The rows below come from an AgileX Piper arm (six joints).
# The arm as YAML. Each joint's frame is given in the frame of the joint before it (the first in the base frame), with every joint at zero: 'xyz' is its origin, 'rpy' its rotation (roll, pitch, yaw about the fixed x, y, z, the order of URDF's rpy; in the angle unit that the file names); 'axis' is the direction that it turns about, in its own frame. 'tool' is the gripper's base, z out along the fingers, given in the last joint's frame.
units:
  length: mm
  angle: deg
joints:
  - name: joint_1
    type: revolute
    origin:
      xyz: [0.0, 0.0, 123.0]
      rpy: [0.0, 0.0, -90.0]
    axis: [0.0, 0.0, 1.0]
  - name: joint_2
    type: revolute
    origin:
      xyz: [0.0, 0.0, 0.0]
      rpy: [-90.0, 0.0, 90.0]
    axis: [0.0, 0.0, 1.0]
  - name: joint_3
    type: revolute
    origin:
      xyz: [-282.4, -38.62, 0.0]
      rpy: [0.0, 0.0, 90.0]
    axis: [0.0, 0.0, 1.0]
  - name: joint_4
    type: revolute
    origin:
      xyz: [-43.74, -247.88, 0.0]
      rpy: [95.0, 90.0, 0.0]
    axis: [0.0, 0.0, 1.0]
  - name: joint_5
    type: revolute
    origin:
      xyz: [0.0, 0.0, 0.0]
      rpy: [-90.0, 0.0, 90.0]
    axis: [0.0, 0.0, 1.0]
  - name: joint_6
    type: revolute
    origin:
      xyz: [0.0, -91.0, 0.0]
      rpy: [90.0, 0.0, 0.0]
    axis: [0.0, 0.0, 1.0]
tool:
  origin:
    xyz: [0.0, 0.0, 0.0]
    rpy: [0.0, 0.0, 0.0]
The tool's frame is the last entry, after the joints.
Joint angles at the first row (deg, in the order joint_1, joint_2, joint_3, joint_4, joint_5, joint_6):
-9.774, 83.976, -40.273, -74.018, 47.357, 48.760
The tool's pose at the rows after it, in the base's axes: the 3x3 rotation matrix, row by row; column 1 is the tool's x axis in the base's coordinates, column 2 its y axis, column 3 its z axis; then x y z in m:
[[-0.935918, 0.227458, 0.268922], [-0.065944, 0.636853, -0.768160], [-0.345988, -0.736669, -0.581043]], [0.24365, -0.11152, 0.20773]
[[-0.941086, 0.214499, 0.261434], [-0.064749, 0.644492, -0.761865], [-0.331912, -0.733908, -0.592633]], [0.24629, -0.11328, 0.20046]
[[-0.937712, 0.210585, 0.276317], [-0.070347, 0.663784, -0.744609], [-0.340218, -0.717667, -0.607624]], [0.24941, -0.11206, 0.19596]
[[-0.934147, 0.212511, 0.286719], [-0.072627, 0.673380, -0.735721], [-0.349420, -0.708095, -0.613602]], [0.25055, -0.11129, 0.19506]
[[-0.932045, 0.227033, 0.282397], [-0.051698, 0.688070, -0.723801], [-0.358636, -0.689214, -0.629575]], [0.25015, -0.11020, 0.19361]
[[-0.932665, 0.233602, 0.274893], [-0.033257, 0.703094, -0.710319], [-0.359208, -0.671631, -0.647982]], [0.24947, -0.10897, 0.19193]
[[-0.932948, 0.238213, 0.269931], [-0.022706, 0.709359, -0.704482], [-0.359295, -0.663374, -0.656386]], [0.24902, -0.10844, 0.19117]
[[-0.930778, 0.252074, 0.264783], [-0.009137, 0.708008, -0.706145], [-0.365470, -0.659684, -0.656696]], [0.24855, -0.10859, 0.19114]
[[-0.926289, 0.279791, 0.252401], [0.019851, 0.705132, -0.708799], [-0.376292, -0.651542, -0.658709]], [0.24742, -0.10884, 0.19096]
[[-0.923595, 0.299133, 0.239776], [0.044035, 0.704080, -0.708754], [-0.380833, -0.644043, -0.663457]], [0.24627, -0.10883, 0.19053]
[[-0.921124, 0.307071, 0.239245], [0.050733, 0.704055, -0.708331], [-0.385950, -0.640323, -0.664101]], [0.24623, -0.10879, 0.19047]
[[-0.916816, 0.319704, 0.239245], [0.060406, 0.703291, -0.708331], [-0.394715, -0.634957, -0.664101]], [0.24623, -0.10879, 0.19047]
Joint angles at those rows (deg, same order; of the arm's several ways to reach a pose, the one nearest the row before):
-10.751, 85.961, -40.274, -76.056, 46.544, 50.438
-11.174, 87.542, -40.271, -76.544, 45.760, 51.023
-11.174, 88.334, -40.274, -76.674, 44.081, 51.833
-11.174, 88.422, -40.273, -76.675, 43.207, 52.226
-11.173, 88.420, -40.272, -75.136, 42.691, 52.311
-11.172, 88.422, -40.272, -73.211, 42.241, 51.642
-11.173, 88.421, -40.273, -72.255, 42.124, 51.359
-11.172, 88.421, -40.272, -72.043, 42.400, 52.018
-11.175, 88.420, -40.272, -71.420, 42.999, 53.207
-11.173, 88.420, -40.272, -70.540, 43.485, 53.756
-11.172, 88.421, -40.274, -70.462, 43.486, 54.202
-11.172, 88.421, -40.274, -70.462, 43.486, 54.989

